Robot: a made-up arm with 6 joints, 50 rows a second.
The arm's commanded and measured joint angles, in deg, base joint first. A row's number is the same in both.
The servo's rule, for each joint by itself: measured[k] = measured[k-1] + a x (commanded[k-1-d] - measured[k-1]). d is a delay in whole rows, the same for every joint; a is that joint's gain. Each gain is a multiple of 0.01, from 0.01 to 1. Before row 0 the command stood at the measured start. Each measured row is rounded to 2 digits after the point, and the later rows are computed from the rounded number. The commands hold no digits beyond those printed.
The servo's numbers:
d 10
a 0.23 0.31 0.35 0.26 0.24 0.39
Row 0, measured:
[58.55 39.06 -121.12 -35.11 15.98 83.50]
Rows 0 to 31, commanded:
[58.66 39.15 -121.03 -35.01 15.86 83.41]
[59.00 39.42 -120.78 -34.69 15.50 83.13]
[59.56 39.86 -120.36 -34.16 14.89 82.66]
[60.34 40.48 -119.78 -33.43 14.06 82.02]
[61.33 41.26 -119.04 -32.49 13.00 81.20]
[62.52 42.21 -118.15 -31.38 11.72 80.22]
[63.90 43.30 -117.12 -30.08 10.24 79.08]
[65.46 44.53 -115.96 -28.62 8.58 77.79]
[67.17 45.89 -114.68 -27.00 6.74 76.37]
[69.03 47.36 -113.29 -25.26 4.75 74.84]
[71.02 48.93 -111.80 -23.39 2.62 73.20]
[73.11 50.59 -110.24 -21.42 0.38 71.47]
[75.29 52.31 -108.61 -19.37 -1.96 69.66]
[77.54 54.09 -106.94 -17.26 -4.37 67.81]
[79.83 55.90 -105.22 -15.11 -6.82 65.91]
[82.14 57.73 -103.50 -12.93 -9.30 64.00]
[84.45 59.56 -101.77 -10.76 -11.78 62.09]
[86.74 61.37 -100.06 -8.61 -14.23 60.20]
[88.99 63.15 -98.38 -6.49 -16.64 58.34]
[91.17 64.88 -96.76 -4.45 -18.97 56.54]
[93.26 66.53 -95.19 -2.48 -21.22 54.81]
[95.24 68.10 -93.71 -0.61 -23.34 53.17]
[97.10 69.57 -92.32 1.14 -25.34 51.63]
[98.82 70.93 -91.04 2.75 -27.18 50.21]
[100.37 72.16 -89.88 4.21 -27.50 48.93]
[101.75 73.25 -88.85 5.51 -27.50 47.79]
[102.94 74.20 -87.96 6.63 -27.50 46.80]
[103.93 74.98 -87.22 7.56 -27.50 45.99]
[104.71 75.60 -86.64 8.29 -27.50 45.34]
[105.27 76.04 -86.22 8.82 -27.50 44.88]
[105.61 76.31 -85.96 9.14 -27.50 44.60]
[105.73 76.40 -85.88 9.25 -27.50 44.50]
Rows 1 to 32, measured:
[58.55 39.06 -121.12 -35.11 15.98 83.50]
[58.55 39.06 -121.12 -35.11 15.98 83.50]
[58.55 39.06 -121.12 -35.11 15.98 83.50]
[58.55 39.06 -121.12 -35.11 15.98 83.50]
[58.55 39.06 -121.12 -35.11 15.98 83.50]
[58.55 39.06 -121.12 -35.11 15.98 83.50]
[58.55 39.06 -121.12 -35.11 15.98 83.50]
[58.55 39.06 -121.12 -35.11 15.98 83.50]
[58.55 39.06 -121.12 -35.11 15.98 83.50]
[58.55 39.06 -121.12 -35.11 15.98 83.50]
[58.58 39.09 -121.09 -35.08 15.95 83.46]
[58.68 39.19 -120.98 -34.98 15.84 83.33]
[58.88 39.40 -120.76 -34.77 15.61 83.07]
[59.22 39.73 -120.42 -34.42 15.24 82.66]
[59.71 40.20 -119.94 -33.92 14.70 82.09]
[60.36 40.82 -119.31 -33.26 13.98 81.36]
[61.17 41.59 -118.54 -32.43 13.08 80.47]
[62.16 42.50 -117.64 -31.44 12.00 79.42]
[63.31 43.55 -116.60 -30.29 10.74 78.23]
[64.63 44.73 -115.44 -28.98 9.30 76.91]
[66.10 46.03 -114.17 -27.53 7.70 75.46]
[67.71 47.44 -112.79 -25.94 5.94 73.90]
[69.45 48.95 -111.33 -24.23 4.04 72.25]
[71.31 50.54 -109.79 -22.42 2.02 70.52]
[73.27 52.20 -108.19 -20.52 -0.10 68.72]
[75.31 53.91 -106.55 -18.55 -2.31 66.88]
[77.41 55.66 -104.88 -16.52 -4.58 65.01]
[79.56 57.43 -103.19 -14.46 -6.90 63.13]
[81.73 59.20 -101.51 -12.39 -9.24 61.26]
[83.90 60.96 -99.85 -10.33 -11.58 59.42]
[86.05 62.69 -98.22 -8.29 -13.89 57.62]
[88.16 64.37 -96.64 -6.29 -16.16 55.88]

